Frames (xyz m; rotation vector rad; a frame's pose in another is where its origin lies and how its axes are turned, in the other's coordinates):
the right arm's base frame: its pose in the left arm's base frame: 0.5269 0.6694 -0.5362 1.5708 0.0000 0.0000
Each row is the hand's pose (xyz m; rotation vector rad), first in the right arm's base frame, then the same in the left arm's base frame.
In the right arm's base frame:
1: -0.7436 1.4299 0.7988 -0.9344 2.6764 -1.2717
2: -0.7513 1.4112 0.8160 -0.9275 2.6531 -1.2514
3: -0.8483 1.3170 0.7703 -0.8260 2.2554 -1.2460
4: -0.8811 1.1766 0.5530 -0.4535 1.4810 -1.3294
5: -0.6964 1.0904 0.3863 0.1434 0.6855 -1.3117
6: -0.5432 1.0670 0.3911 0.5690 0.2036 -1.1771
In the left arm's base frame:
1: -0.2167 -0.1294 0.8937 -0.5528 2.4784 0.8818
2: -0.2244 -0.1466 0.8750 -0.5213 2.4598 0.8831
3: -0.3214 -0.1009 0.7808 -0.1490 2.2991 0.6628
4: -0.3542 0.1164 0.6404 0.5694 2.0038 0.1081
5: -0.1695 0.2831 0.5542 1.3860 1.5723 -0.4930
6: -0.0163 0.2783 0.5308 1.9097 1.1624 -0.8196

